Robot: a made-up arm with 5 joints. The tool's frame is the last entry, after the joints.
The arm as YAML. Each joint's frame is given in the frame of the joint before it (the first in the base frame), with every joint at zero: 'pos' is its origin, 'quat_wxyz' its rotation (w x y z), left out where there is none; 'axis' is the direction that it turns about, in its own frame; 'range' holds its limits. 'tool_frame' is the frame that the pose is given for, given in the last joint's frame.
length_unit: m
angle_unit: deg
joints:
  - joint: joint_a
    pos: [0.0, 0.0, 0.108]
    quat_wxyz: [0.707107, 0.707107, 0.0, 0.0]
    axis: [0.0, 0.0, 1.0]
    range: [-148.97, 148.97]
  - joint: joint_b
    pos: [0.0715, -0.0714, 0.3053]
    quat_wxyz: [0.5, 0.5, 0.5, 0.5]
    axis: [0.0, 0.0, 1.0]
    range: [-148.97, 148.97]
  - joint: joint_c
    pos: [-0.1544, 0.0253, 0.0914]
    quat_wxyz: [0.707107, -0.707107, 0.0, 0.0]
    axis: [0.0, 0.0, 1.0]
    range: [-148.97, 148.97]
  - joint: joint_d
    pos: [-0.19, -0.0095, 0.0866]
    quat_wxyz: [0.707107, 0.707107, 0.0, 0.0]
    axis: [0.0, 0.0, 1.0]
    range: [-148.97, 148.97]
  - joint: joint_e
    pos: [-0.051, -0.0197, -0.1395]
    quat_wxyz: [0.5, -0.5, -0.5, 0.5]
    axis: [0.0, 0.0, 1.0]
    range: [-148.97, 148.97]
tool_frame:
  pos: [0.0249, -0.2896, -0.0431]
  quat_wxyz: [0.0, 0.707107, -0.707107, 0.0]
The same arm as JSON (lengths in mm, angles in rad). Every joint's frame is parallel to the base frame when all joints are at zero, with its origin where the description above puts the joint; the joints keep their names.
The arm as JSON. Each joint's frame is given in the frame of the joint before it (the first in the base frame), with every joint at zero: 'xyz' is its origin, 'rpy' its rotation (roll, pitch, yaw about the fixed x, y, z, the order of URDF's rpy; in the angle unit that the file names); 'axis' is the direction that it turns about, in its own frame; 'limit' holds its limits. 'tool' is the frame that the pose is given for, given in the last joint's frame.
{"units": {"length": "mm", "angle": "rad"}, "joints": [{"name": "joint_a", "type": "revolute", "origin": {"xyz": [0.0, 0.0, 108.0], "rpy": [0.0, 0.0, 0.0]}, "axis": [0.0, -1.0, 0.0], "limit": {"lower": -2.6, "upper": 2.6}}, {"name": "joint_b", "type": "revolute", "origin": {"xyz": [71.5, -305.3, -71.4], "rpy": [0.0, 0.0, 0.0]}, "axis": [1.0, 0.0, 0.0], "limit": {"lower": -2.6, "upper": 2.6}}, {"name": "joint_c", "type": "revolute", "origin": {"xyz": [91.4, -25.3, -154.4], "rpy": [0.0, 0.0, 0.0]}, "axis": [0.0, -1.0, 0.0], "limit": {"lower": -2.6, "upper": 2.6}}, {"name": "joint_d", "type": "revolute", "origin": {"xyz": [9.5, -86.6, -190.0], "rpy": [0.0, 0.0, 0.0]}, "axis": [1.0, 0.0, 0.0], "limit": {"lower": -2.6, "upper": 2.6}}, {"name": "joint_e", "type": "revolute", "origin": {"xyz": [-139.5, 19.7, -51.0], "rpy": [0.0, 0.0, 0.0]}, "axis": [0.0, 0.0, -1.0], "limit": {"lower": -2.6, "upper": 2.6}}], "tool": {"origin": {"xyz": [289.6, -24.9, 43.1], "rpy": [0.0, 0.0, 0.0]}}}
